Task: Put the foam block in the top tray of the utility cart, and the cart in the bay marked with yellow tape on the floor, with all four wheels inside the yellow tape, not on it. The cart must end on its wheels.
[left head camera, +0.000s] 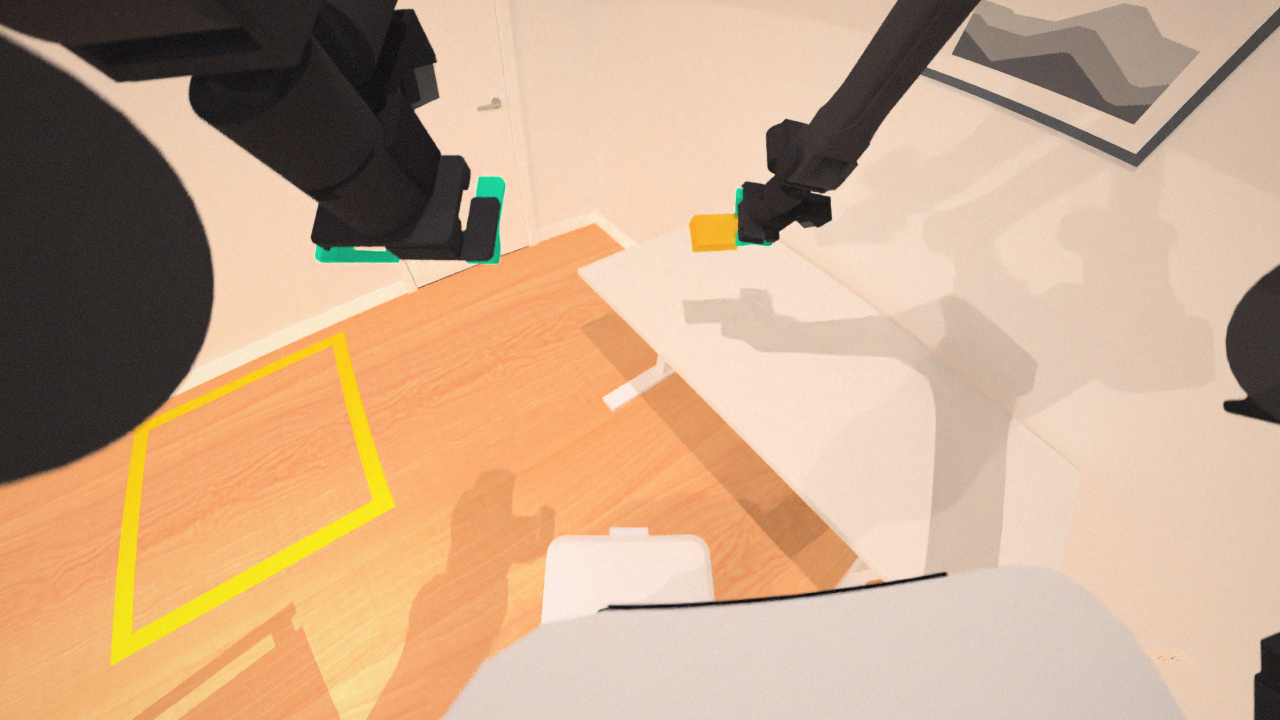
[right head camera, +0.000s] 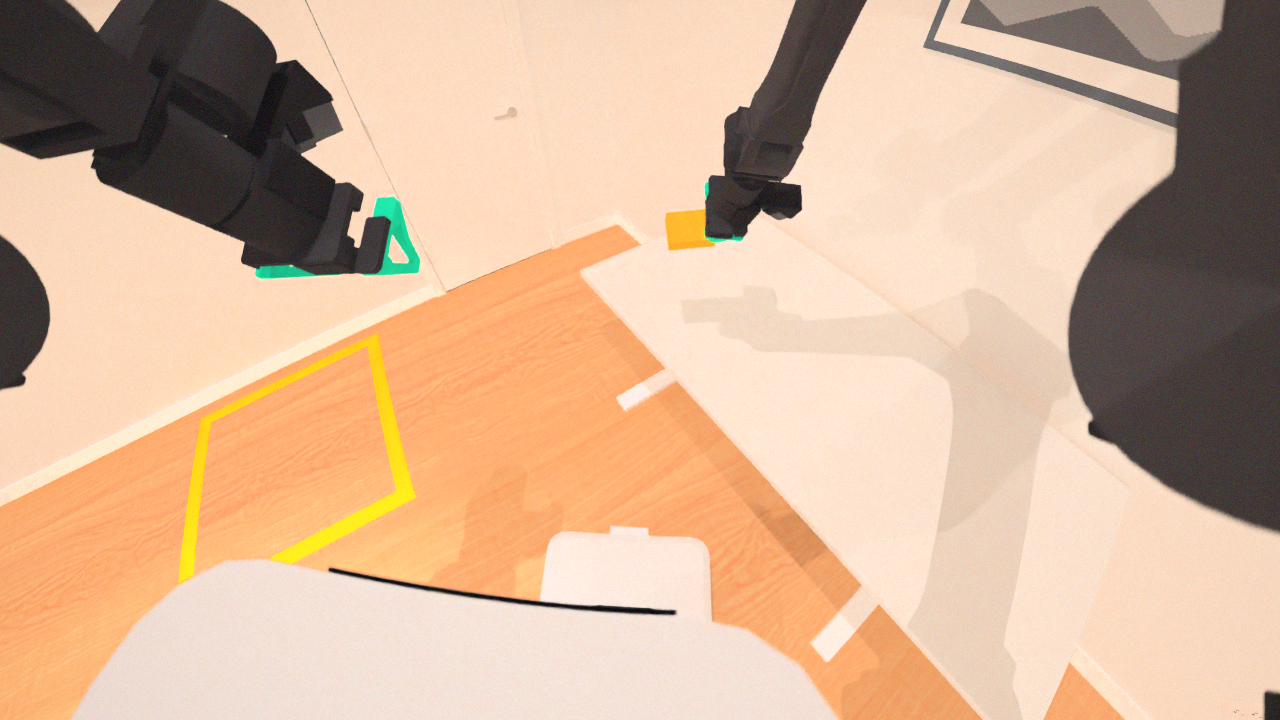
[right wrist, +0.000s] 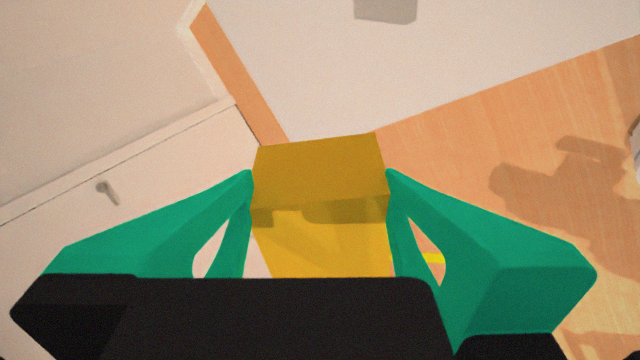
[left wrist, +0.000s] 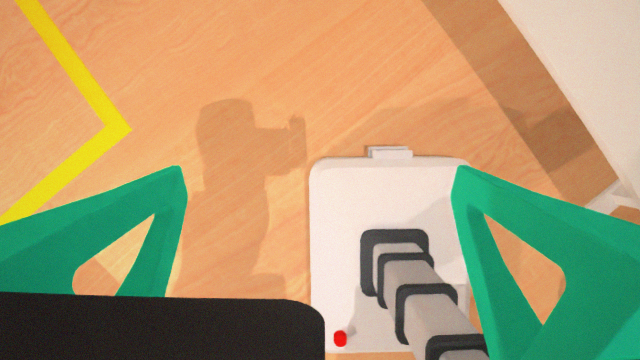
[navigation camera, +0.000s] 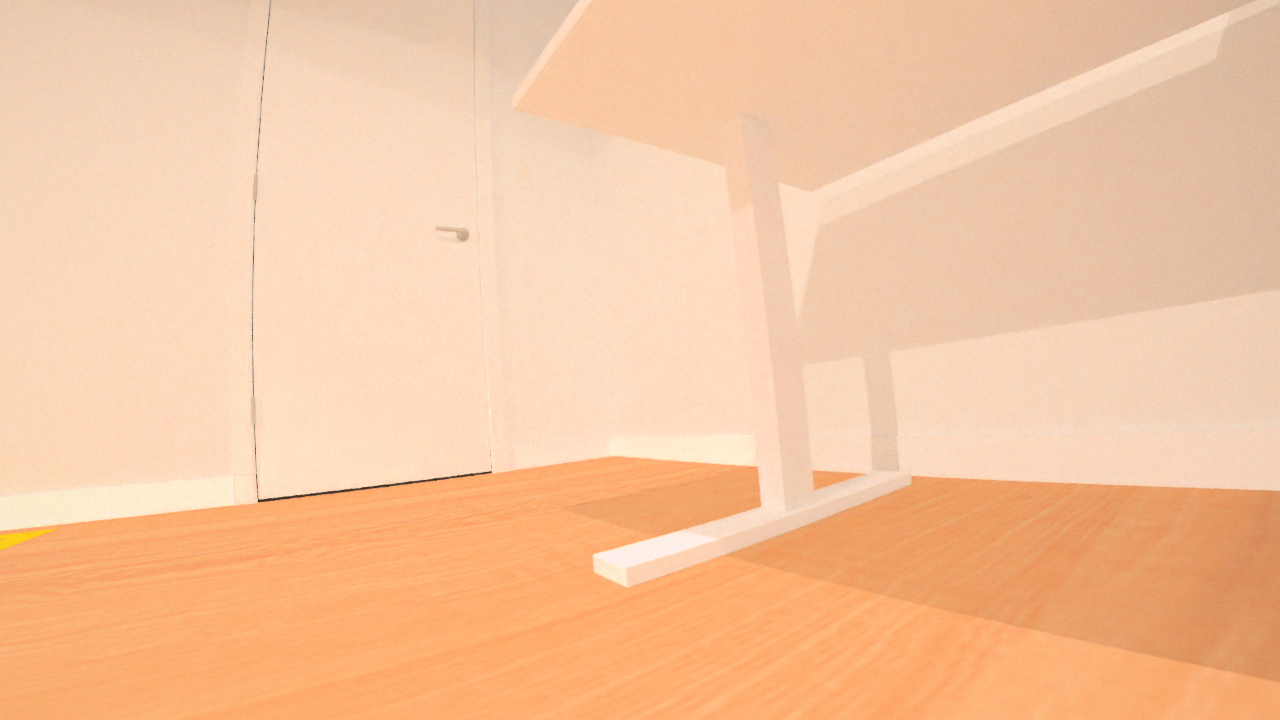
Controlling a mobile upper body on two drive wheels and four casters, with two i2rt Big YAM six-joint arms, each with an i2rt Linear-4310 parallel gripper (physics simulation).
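Note:
The yellow-orange foam block (left head camera: 713, 232) (right head camera: 687, 230) (right wrist: 320, 172) is held between the green fingers of my right gripper (right wrist: 318, 181), which is shut on it, in the air above the far end of the white table. My left gripper (left wrist: 319, 180) is open, with its fingers wide apart and no object between them, high above the floor and the robot's own base. The bay of yellow tape (left head camera: 366, 420) (right head camera: 391, 420) (left wrist: 75, 67) lies on the wooden floor at the left in both head views. A corner of tape (navigation camera: 19, 539) shows in the navigation view. The utility cart does not show in these views.
The white table (left head camera: 805, 394) (right head camera: 805, 394) (navigation camera: 662, 89) runs along the wall at the right. Its leg (navigation camera: 778, 358) and foot (navigation camera: 680, 548) stand on the floor ahead. A door (navigation camera: 366, 268) is in the back wall. My white base (left head camera: 626, 568) (left wrist: 340, 200) is below. A framed picture (left head camera: 1056, 134) hangs on the wall.

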